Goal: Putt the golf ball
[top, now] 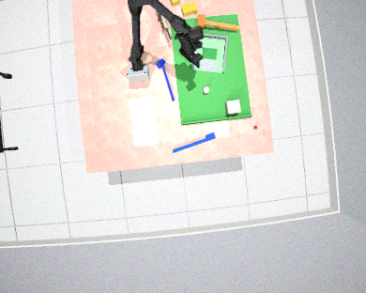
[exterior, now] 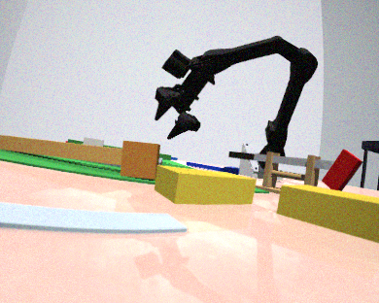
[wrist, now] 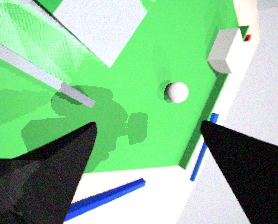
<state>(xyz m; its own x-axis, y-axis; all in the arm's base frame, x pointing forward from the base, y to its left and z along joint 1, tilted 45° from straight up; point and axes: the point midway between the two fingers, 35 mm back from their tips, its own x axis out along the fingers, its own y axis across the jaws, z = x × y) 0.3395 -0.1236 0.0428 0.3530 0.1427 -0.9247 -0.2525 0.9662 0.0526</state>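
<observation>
The red putter is 380 mm to the left of my gripper tip, 130 mm behind it and 50 mm below it. Round my gripper tip: white cube (300 mm to the right, 200 mm ahead, 80 mm below); green mat (120 mm ahead, 110 mm below); white golf ball (150 mm to the right, 80 mm below, 50 mm ahead).
</observation>
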